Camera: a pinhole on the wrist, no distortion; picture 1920 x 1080 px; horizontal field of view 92.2 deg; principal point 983.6 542.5 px. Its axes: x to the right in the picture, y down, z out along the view. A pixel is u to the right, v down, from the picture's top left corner.
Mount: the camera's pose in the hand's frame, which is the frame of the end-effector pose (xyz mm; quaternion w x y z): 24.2 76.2 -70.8 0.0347 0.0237 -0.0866 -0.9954
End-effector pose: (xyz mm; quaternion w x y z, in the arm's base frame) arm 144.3 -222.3 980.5 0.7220 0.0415 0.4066 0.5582
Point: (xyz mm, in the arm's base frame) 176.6 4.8 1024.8
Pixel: 279.4 725.4
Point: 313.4 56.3 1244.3
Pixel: 789.5 650.1
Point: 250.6 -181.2 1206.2
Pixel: 1278.2 765.4
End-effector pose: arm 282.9 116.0 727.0 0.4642 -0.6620 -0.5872 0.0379
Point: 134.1 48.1 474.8
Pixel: 1813.2 741.8
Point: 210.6 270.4 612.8
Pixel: 872.1 844.0
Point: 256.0 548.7 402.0
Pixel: 649.7 425.8
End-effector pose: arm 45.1 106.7 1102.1 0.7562 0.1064 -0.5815 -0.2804
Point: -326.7 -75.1 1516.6
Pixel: 260.9 1030.2
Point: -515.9 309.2 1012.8
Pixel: 1429.6 864.5
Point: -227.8 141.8 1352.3
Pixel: 673.9 744.0
